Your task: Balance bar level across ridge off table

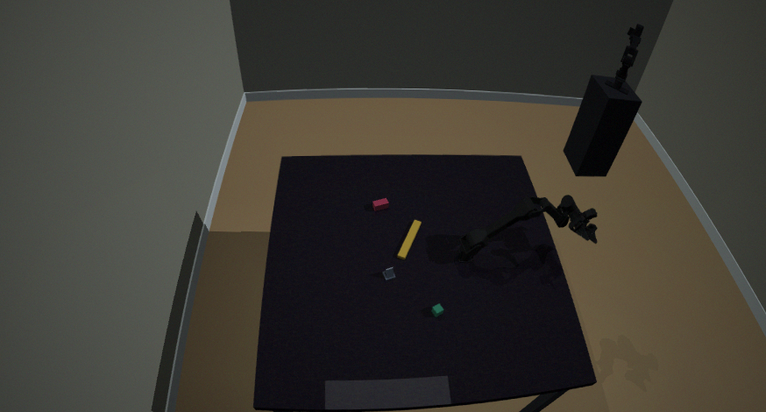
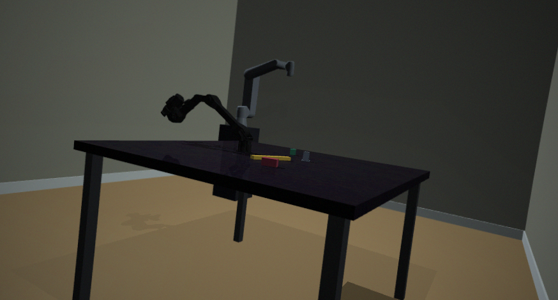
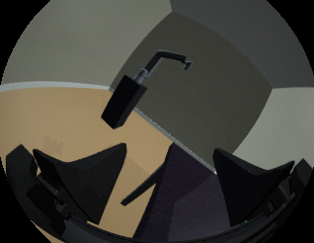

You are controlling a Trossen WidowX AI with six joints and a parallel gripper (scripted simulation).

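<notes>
Right now the yellow bar is 77 cm ahead of my gripper tip, 19 cm to the right of it and 17 cm below it. From my gripper tip the other things lie so: green cube 69 cm ahead, 17 cm to the left, 16 cm below; red block 88 cm ahead, 38 cm to the right, 16 cm below.
</notes>
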